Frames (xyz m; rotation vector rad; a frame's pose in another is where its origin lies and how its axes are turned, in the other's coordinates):
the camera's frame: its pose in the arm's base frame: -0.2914 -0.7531 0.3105 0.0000 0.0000 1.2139
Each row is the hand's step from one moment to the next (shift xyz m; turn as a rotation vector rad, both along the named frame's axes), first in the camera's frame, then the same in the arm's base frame.
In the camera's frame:
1: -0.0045 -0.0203 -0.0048 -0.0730 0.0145 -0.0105
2: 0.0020 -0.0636 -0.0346 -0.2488 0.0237 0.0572
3: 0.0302 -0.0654 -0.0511 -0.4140 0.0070 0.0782
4: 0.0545 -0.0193 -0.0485 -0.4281 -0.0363 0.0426
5: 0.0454 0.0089 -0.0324 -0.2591 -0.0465 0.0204
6: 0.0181 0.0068 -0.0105 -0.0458 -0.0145 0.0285
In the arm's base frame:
1: 0.0174 -0.0113 -0.0048 -0.0391 -0.0633 -0.0105
2: 0.0603 -0.0203 -0.0346 -0.1091 -0.2248 0.0572
3: 0.0718 0.0054 -0.0511 -0.1512 -0.3855 0.0782
4: 0.0371 0.0443 -0.0485 -0.1156 -0.4138 0.0426
5: 0.0075 0.0456 -0.0324 -0.0470 -0.2590 0.0204
6: 0.0000 0.0193 -0.0105 -0.0024 -0.0480 0.0285

